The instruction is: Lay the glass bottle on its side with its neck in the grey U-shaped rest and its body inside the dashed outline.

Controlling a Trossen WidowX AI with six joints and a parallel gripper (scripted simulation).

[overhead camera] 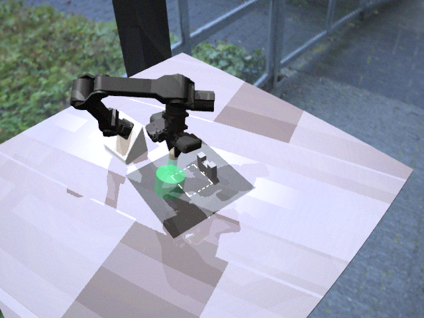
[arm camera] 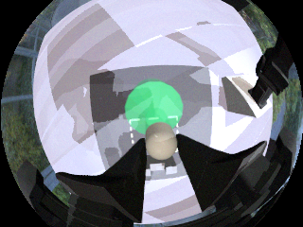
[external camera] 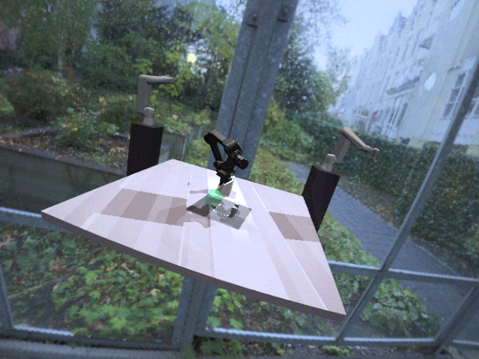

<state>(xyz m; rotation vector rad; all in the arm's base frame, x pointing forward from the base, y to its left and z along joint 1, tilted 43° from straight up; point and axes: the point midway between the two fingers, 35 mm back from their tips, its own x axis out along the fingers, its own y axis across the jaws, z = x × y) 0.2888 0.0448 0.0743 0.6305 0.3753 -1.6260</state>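
My gripper tip is now 1 cm short of the mat, 4 cm to the right of it and 15 cm above it. The rest, counted from my gripper tip: glass bottle (1 cm to the right, 5 cm below).
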